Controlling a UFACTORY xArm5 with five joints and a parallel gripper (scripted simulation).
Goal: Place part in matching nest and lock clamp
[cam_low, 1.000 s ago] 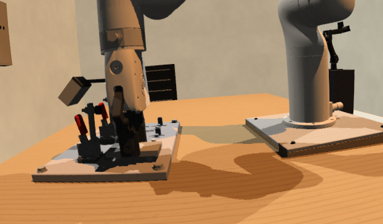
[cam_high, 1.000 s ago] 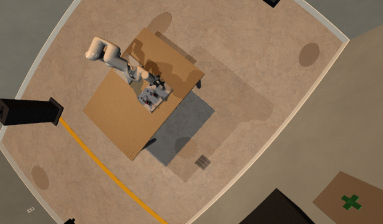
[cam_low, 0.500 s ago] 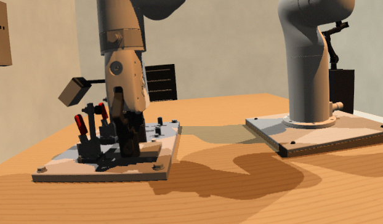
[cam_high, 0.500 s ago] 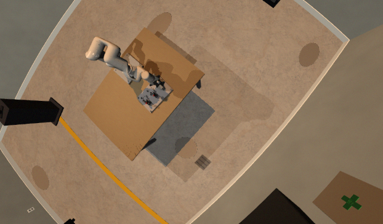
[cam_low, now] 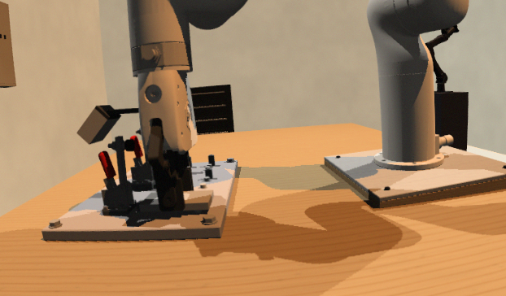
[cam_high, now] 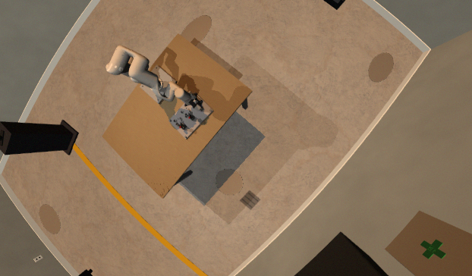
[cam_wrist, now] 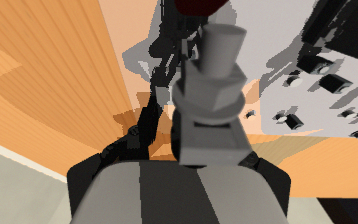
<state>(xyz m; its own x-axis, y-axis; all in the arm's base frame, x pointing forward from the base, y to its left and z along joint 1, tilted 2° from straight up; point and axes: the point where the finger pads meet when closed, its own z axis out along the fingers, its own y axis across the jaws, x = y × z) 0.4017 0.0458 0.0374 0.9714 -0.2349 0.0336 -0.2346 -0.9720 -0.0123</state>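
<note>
Now: hand 20 mm above the flat tan part. From my hand the other things lie so: fixture plate: 120 mm to the right, 40 mm below, 30 mm ahead; clamp: 80 mm ahead, 20 mm to the right, 10 mm above.
</note>
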